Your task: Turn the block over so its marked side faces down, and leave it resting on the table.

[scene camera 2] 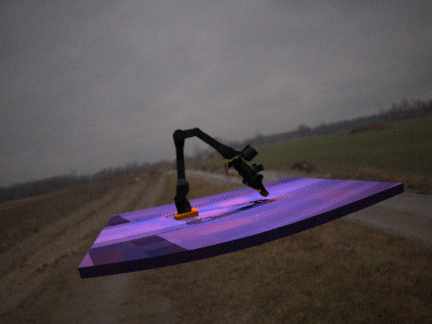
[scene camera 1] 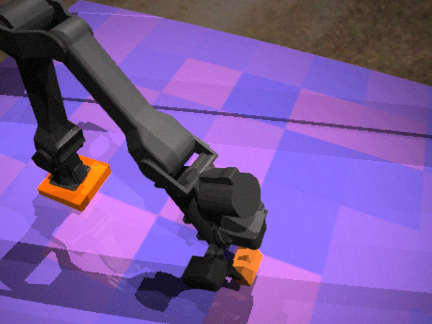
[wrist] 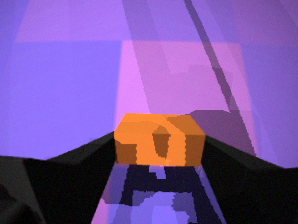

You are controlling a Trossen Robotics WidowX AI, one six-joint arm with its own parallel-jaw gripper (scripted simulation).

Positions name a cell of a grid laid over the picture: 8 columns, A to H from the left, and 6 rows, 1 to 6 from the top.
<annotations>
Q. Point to a block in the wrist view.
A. At D4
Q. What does my gripper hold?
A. A block.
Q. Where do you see a block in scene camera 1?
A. E5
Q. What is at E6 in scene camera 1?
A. My gripper.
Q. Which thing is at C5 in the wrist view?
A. My gripper.
</annotations>
